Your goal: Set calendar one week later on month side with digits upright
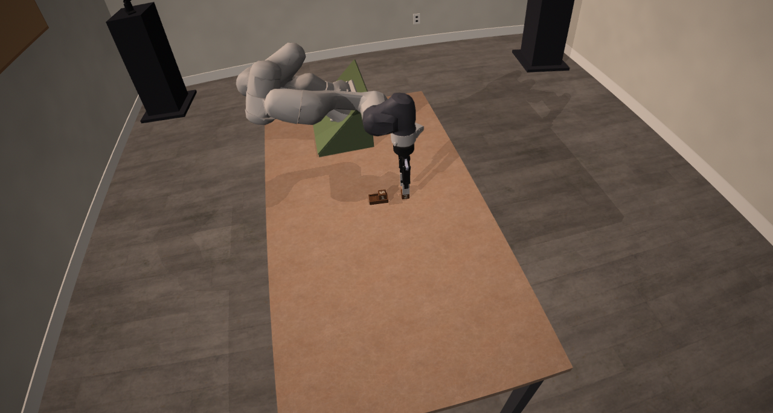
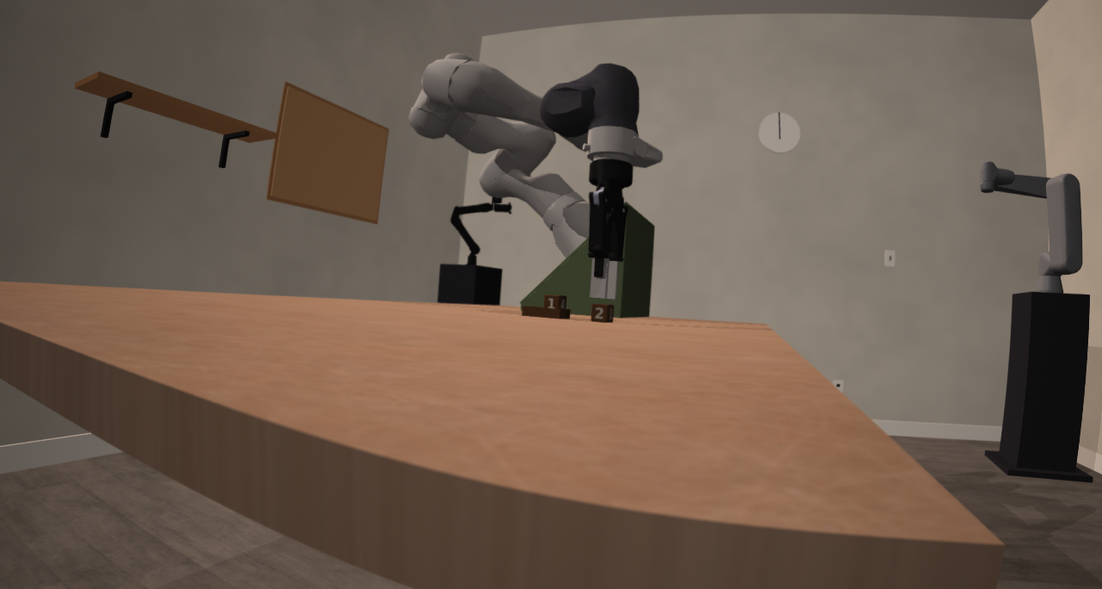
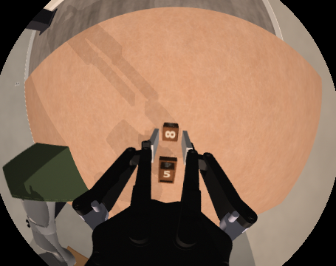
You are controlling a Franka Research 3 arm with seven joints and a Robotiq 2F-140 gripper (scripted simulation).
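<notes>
The brown calendar tray lies 110 mm to the right of my hand and 60 mm below it.
</notes>
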